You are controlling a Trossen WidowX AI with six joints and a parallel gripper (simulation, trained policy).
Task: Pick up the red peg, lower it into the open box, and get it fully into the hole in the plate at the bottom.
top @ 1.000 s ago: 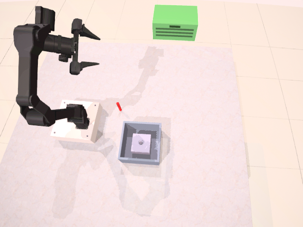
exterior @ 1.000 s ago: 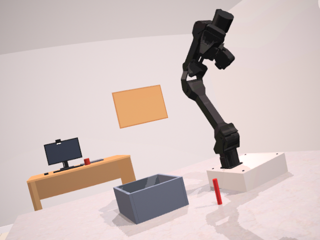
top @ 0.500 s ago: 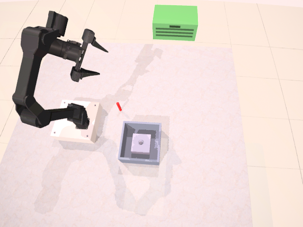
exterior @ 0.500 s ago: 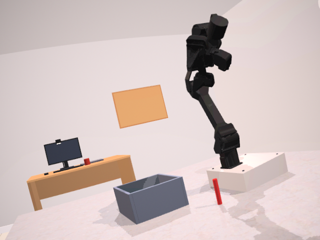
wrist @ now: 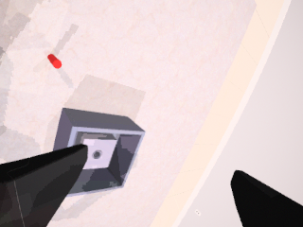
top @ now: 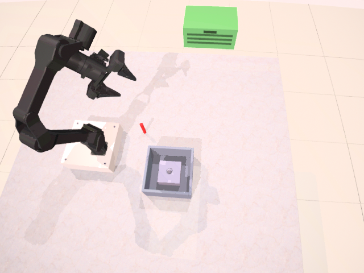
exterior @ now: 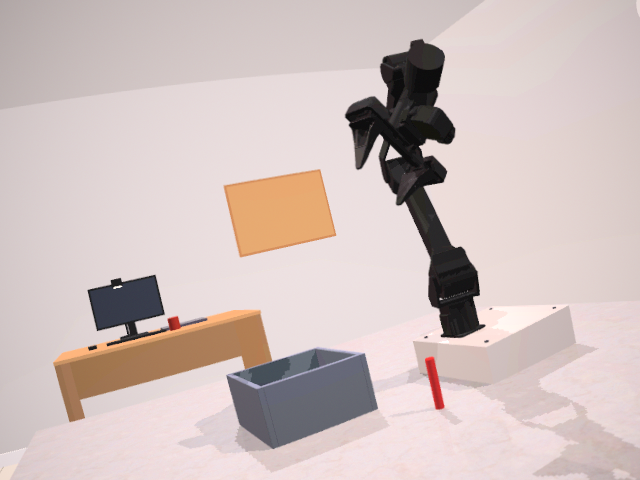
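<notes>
Now: the red peg 1 cm behind my gripper tip, 1 cm to the left of it and 31 cm below it. Also, from my gripper tip: grey box 13 cm ahead, 20 cm to the right, 32 cm below; pale plate 13 cm ahead, 20 cm to the right, 30 cm below.
</notes>
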